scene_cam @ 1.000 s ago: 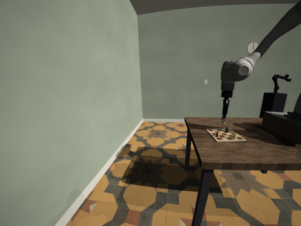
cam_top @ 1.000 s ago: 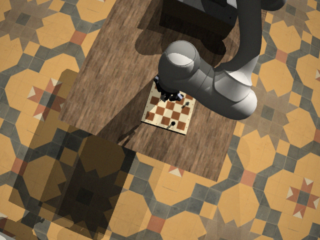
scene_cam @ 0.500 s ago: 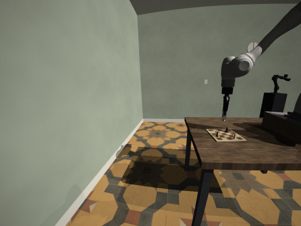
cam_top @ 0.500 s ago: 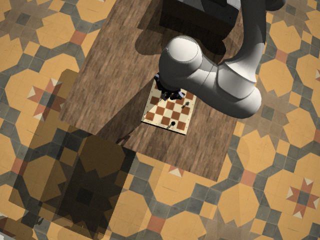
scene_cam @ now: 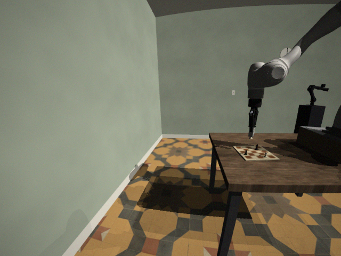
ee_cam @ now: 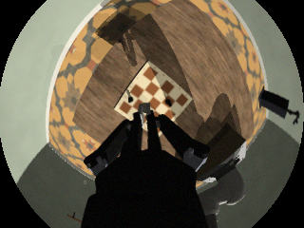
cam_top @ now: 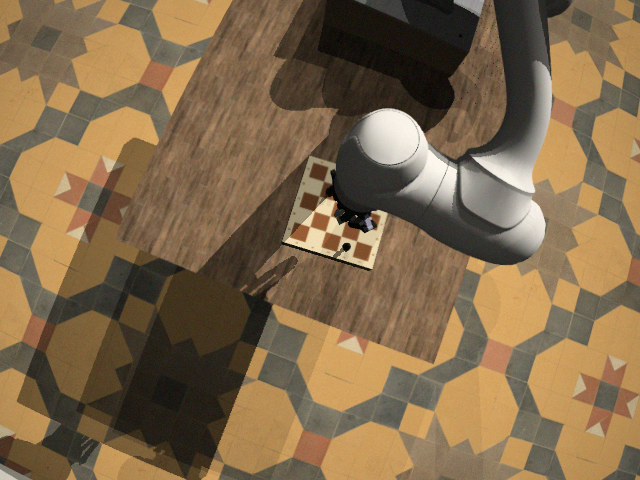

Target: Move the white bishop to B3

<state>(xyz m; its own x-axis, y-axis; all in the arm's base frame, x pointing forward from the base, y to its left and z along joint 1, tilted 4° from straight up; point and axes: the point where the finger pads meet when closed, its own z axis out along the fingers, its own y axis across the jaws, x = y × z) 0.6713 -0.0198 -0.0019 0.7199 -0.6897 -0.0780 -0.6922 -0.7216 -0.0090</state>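
My hand is 40 mm past the chessboard and 150 mm above it. Round my hand: white bishop 30 mm below; then black piece 40 mm ahead, 40 mm to the left, 130 mm below.
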